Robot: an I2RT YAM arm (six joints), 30 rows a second.
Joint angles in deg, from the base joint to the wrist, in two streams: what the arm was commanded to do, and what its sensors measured. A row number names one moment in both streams.
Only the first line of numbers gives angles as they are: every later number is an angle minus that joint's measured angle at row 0.
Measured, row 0:
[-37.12 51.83 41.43 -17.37 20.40 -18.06]
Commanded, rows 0 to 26:
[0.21 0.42 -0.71 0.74 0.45 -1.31]
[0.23 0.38 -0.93 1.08 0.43 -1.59]
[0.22 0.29 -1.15 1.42 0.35 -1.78]
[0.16 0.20 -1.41 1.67 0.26 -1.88]
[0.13 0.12 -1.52 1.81 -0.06 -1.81]
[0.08 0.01 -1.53 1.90 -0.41 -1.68]
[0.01 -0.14 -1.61 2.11 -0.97 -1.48]
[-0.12 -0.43 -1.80 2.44 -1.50 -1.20]
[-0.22 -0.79 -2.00 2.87 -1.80 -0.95]
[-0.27 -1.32 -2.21 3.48 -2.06 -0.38]
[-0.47 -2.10 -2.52 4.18 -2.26 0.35]
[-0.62 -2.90 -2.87 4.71 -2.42 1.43]
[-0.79 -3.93 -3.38 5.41 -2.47 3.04]
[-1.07 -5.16 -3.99 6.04 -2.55 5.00]
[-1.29 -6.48 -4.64 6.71 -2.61 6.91]
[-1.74 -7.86 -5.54 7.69 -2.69 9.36]
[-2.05 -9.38 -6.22 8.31 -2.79 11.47]
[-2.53 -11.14 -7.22 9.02 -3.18 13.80]
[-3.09 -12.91 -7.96 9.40 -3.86 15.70]
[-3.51 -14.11 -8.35 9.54 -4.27 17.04]
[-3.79 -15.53 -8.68 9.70 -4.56 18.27]
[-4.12 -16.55 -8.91 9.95 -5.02 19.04]
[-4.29 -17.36 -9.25 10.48 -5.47 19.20]
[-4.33 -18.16 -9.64 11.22 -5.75 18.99]
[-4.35 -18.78 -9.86 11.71 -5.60 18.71]
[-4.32 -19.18 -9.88 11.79 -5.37 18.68]
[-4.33 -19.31 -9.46 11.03 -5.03 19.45]
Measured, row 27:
[-4.16 -18.57 -9.01 9.18 -4.21 16.26]
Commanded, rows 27 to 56:
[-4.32 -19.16 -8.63 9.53 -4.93 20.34]
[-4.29 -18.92 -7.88 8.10 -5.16 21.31]
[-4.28 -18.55 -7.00 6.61 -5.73 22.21]
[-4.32 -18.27 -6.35 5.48 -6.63 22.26]
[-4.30 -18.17 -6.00 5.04 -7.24 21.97]
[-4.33 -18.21 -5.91 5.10 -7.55 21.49]
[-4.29 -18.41 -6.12 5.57 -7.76 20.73]
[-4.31 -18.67 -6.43 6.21 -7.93 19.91]
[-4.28 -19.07 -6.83 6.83 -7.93 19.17]
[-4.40 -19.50 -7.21 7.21 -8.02 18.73]
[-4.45 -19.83 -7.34 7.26 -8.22 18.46]
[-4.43 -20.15 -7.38 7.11 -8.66 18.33]
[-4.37 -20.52 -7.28 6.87 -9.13 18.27]
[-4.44 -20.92 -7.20 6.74 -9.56 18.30]
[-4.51 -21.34 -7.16 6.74 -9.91 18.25]
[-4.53 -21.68 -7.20 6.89 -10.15 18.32]
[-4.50 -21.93 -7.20 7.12 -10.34 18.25]
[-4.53 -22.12 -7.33 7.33 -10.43 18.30]
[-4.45 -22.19 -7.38 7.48 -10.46 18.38]
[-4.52 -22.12 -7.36 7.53 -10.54 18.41]
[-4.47 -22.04 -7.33 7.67 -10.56 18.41]
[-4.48 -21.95 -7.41 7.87 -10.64 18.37]
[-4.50 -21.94 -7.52 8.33 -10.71 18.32]
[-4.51 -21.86 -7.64 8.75 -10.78 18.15]
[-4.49 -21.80 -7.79 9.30 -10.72 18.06]
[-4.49 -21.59 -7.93 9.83 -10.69 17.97]
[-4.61 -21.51 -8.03 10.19 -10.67 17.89]
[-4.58 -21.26 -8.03 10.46 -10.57 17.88]
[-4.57 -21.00 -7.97 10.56 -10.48 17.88]
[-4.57 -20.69 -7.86 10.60 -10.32 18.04]
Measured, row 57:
[-4.27 -21.15 -8.13 8.62 -9.70 18.84]
